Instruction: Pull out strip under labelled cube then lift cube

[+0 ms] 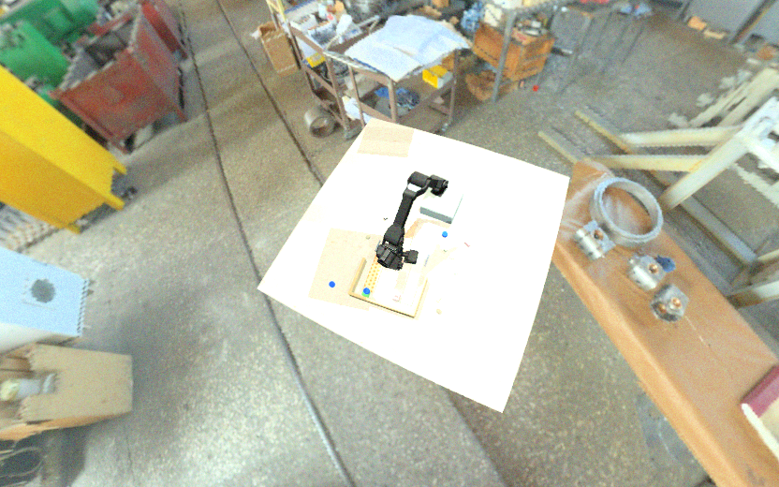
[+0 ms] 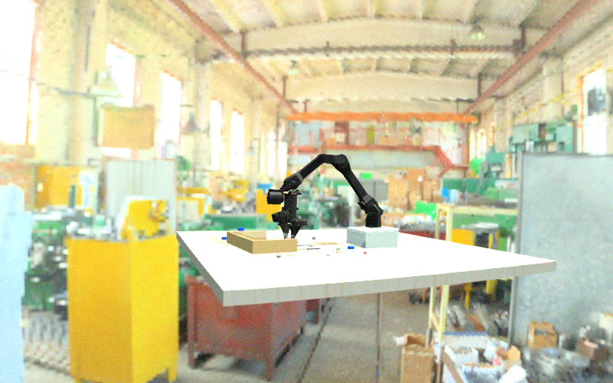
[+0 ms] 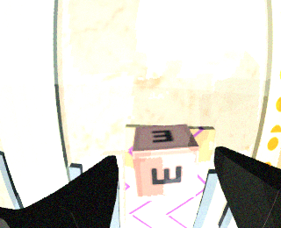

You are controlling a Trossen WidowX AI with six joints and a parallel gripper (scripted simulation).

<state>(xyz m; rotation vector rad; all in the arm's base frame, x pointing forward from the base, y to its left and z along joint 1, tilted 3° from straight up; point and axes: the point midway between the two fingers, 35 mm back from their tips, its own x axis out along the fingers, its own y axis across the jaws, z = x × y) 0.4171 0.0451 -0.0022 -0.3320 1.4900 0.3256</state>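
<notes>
The yellow-dotted strip is 9 cm ahead of my gripper tip, 7 cm to the right of it and 2 cm below it.
</notes>
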